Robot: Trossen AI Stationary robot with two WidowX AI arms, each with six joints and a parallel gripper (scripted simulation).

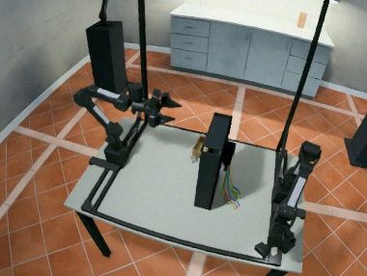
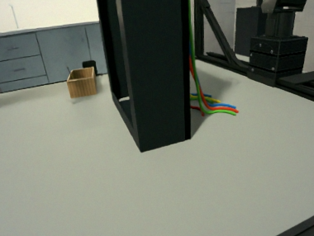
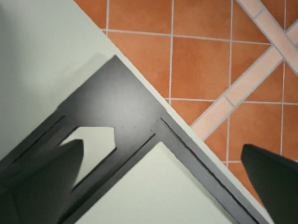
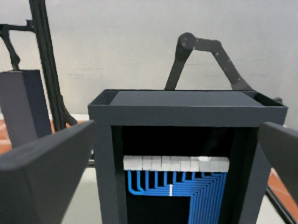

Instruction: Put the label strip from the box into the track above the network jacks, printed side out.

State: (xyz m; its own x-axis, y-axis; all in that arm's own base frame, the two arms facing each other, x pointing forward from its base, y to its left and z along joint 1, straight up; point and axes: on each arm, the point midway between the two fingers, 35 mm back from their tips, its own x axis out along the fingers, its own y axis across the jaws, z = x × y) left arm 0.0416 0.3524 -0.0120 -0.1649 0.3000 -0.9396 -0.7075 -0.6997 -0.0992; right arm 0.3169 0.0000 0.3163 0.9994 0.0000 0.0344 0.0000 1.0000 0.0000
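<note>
My right gripper is now 39 cm above the yellow label strip, 25 cm past it and 8 cm to the right of it. From my right hand the other things lie so: small box 42 cm below, 23 cm behind, 11 cm to the left.
</note>
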